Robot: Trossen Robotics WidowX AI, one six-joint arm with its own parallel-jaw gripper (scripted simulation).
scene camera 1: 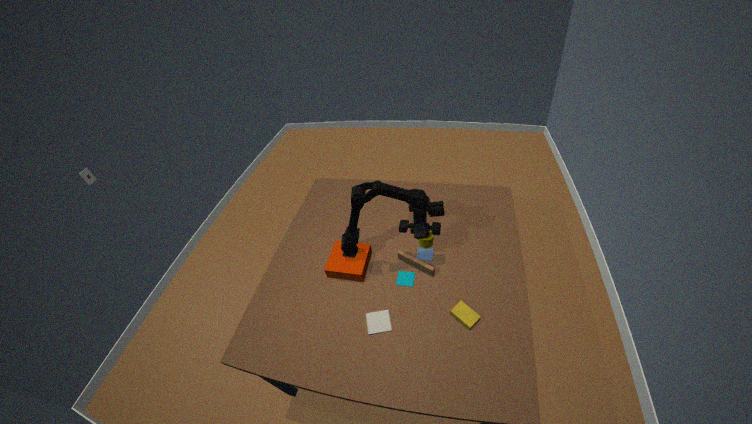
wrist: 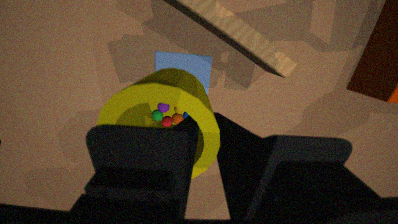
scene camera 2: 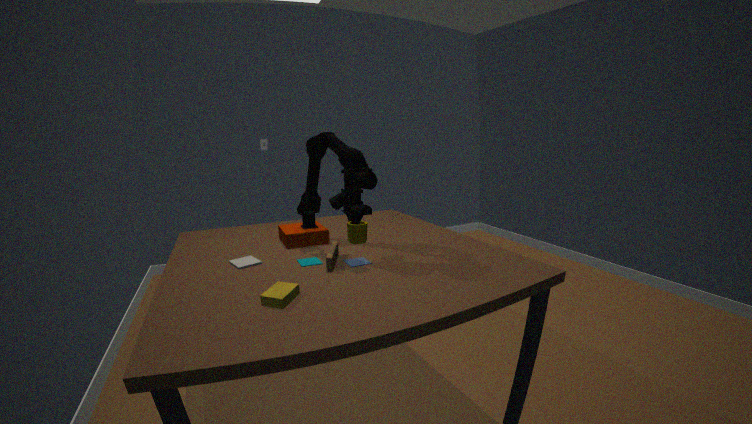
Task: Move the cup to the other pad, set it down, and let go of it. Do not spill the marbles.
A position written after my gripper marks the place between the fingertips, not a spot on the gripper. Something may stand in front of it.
I see my gripper (scene camera 2: 353, 230), a cup (wrist: 132, 106) and a yellow block (scene camera 2: 281, 294).
My gripper is seen too in the wrist view (wrist: 205, 117). The wrist view misses the yellow block: it is out of frame.
